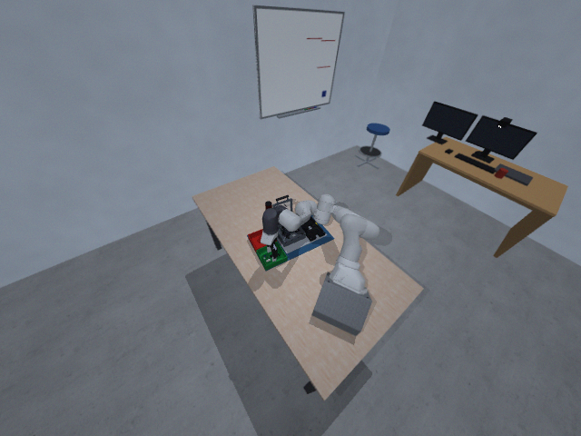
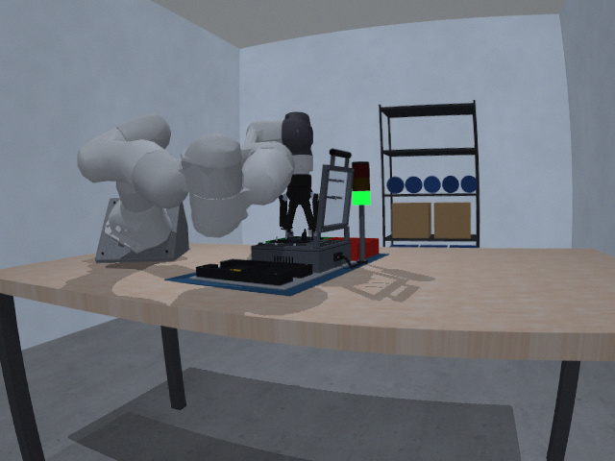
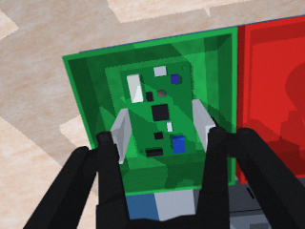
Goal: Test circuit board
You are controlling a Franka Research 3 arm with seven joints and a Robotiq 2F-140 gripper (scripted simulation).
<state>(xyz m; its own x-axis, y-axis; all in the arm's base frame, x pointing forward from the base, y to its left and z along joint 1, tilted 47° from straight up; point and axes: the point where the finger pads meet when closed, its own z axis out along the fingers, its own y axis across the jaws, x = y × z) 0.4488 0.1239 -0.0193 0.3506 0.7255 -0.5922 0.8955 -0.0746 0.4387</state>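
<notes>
Right now my hand is 20 mm above the green bin. The rest, counted from my hand: red bin (140 mm ahead, 50 mm to the right, 20 mm below); green circuit board (20 mm below); black latch hook (10 mm behind, 150 mm to the right, 50 mm above).
</notes>
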